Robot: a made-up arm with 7 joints.
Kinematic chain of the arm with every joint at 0, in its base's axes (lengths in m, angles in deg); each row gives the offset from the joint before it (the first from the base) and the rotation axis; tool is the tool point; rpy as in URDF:
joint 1: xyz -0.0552 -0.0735 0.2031 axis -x
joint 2: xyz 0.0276 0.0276 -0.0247 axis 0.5 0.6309 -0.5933
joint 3: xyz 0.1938 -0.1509 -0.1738 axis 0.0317 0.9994 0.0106
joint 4: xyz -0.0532 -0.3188 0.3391 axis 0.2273 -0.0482 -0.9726
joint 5: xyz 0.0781 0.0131 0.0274 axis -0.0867 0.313 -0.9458
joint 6: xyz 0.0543 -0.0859 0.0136 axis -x
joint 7: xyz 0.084 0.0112 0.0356 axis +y
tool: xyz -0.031 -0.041 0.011 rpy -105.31 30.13 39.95
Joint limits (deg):
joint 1: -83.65..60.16
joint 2: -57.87..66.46
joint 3: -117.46..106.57
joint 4: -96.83..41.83
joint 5: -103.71..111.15
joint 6: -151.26..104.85
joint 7: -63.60..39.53
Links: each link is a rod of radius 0.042 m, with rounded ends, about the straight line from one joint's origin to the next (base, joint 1, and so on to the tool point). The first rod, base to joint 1, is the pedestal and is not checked.
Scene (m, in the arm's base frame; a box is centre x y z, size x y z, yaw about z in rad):
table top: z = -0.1
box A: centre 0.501 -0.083 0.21 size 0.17 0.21 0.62 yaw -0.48
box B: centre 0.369 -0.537 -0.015 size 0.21 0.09 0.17 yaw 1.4
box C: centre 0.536 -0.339 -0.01 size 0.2 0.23 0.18 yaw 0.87
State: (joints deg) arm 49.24 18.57 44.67 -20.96 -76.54 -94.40 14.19
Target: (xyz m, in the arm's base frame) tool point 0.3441 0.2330 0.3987
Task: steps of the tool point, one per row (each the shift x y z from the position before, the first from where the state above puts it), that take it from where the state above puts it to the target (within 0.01 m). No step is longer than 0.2 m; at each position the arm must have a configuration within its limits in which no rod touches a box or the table.
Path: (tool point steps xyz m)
1: -0.0575 0.1427 0.0735
2: -0.1101 0.1256 0.0458
3: -0.1483 0.0866 0.0127
4: -0.1634 0.0328 -0.0173
5: -0.1538 -0.0244 -0.0365
6: 0.1161 0.0538 0.0238
7: 0.1147 0.0647 0.0057
8: 0.1084 0.0708 -0.0116
9: 0.0972 0.0724 -0.0255
10: 0.0820 0.0717 -0.0351

